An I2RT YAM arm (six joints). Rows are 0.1 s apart.
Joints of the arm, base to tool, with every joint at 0 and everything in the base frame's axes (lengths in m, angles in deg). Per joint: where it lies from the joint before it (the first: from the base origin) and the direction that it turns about. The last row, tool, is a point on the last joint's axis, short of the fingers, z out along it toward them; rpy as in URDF.
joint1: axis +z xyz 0 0 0.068
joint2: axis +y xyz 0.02 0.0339 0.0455
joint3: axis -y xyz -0.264 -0.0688 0
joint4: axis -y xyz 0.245 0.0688 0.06
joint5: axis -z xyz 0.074 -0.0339 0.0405
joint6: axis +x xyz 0.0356 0 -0.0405
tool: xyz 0 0 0 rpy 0 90 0
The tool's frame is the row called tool.
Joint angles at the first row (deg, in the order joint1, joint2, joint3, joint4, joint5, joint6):
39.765 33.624 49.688 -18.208 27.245 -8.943
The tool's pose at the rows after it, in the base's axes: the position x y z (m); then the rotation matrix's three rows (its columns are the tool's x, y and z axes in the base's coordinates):
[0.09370 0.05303 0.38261], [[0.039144 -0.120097 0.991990], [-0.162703 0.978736 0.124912], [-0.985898 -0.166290 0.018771]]
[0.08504 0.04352 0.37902], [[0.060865 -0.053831 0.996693], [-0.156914 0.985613 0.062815], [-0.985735 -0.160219 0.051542]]
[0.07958 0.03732 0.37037], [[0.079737 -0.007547 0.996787], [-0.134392 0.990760 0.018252], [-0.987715 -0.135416 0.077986]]
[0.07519 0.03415 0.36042], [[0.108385 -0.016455 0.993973], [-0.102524 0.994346 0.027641], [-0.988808 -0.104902 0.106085]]
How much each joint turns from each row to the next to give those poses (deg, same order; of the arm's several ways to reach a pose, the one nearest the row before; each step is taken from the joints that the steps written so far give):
-0.001 -4.161 -1.104 0.364 5.336 -1.318
0.032 -3.400 -1.754 0.735 3.553 -1.131
-0.048 -3.204 -2.876 1.737 2.425 0.010
0.054 -3.144 -3.152 2.018 -0.604 0.553

